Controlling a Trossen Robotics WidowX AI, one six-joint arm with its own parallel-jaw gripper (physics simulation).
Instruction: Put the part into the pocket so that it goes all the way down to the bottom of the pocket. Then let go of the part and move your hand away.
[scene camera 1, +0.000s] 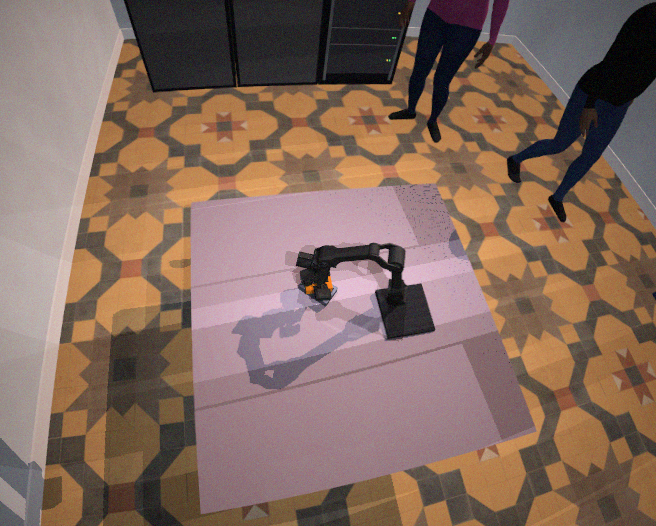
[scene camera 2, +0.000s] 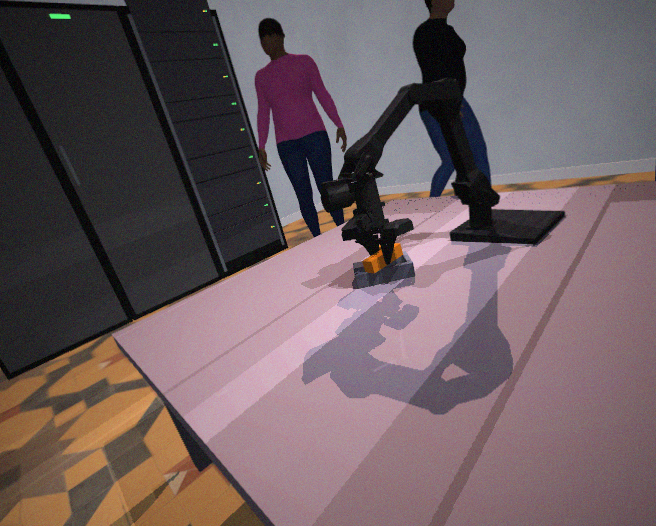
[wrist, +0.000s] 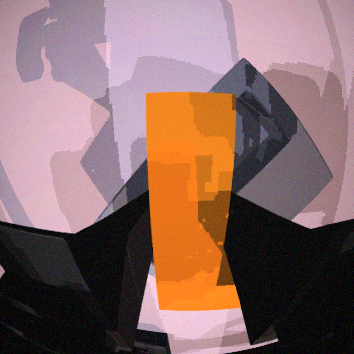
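Pixels of known places: gripper, fingertip midpoint: (scene camera 1: 317, 289) (scene camera 2: 383, 264) (wrist: 186, 195); arm's base, origin of the base link: (scene camera 1: 394, 299) (scene camera 2: 480, 225) (wrist: 136, 351).
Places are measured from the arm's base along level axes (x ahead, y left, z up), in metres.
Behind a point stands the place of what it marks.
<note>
My gripper (scene camera 1: 320, 286) @[z 0.013, x 0.303, y -0.147 m] (scene camera 2: 382, 257) @[z 0.013, x 0.303, y -0.147 m] (wrist: 186, 195) @[z 0.013, x 0.303, y -0.147 m] is shut on the orange part, a long rectangular block, with a finger on each side of it. The orange part (scene camera 1: 329, 281) @[z 0.041, x 0.247, y -0.155 m] (scene camera 2: 372, 263) @[z 0.036, x 0.352, y -0.144 m] (wrist: 175, 170) @[z 0.042, x 0.326, y -0.149 m] is at the grey pocket block (scene camera 1: 331, 294) @[z 0.012, x 0.253, y -0.108 m] (scene camera 2: 384, 278) @[z -0.012, x 0.330, y -0.135 m] (wrist: 300, 175) @[z 0.012, x 0.302, y -0.214 m], crossing over its top. In the wrist view the part is turned at a clear angle to the pocket's sides, and it hides much of the opening. In scene camera 2 most of the part shows above the pocket's rim. Whether its underside touches the rim is hidden.
The pocket block stands on the pink table top (scene camera 1: 262, 230) @[z -0.024, x 0.430, y -0.529 m] (scene camera 2: 262, 438) @[z -0.024, x 0.795, y -0.080 m]. The arm's black base plate (scene camera 1: 410, 315) @[z -0.005, x -0.037, y 0.089 m] (scene camera 2: 525, 224) @[z -0.007, x -0.005, y 0.108 m] is to the right of the block. Two people (scene camera 1: 449, 60) (scene camera 2: 295, 98) and dark server cabinets (scene camera 1: 279, 43) (scene camera 2: 71, 136) are beyond the table.
</note>
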